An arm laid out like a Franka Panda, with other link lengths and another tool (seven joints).
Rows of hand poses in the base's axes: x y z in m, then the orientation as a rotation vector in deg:
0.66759 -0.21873 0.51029 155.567 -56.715 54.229
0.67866 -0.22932 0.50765 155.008 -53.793 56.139
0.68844 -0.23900 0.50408 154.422 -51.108 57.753
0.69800 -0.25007 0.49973 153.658 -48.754 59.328
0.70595 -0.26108 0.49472 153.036 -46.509 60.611
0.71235 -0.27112 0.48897 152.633 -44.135 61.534
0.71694 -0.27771 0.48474 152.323 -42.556 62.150
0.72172 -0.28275 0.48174 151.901 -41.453 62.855
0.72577 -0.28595 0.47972 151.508 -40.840 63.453
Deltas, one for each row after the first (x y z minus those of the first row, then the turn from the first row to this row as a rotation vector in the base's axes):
0.01107 -0.01059 -0.00264 -1.737 -0.883 1.415
0.02085 -0.02027 -0.00621 -3.358 -1.619 2.694
0.03041 -0.03134 -0.01056 -4.938 -2.382 3.743
0.03836 -0.04235 -0.01557 -6.348 -2.983 4.788
0.04476 -0.05239 -0.02132 -7.644 -3.346 5.975
0.04935 -0.05898 -0.02555 -8.525 -3.595 6.757
0.05413 -0.06402 -0.02855 -9.275 -3.958 7.252
0.05818 -0.06722 -0.03057 -9.798 -4.301 7.485

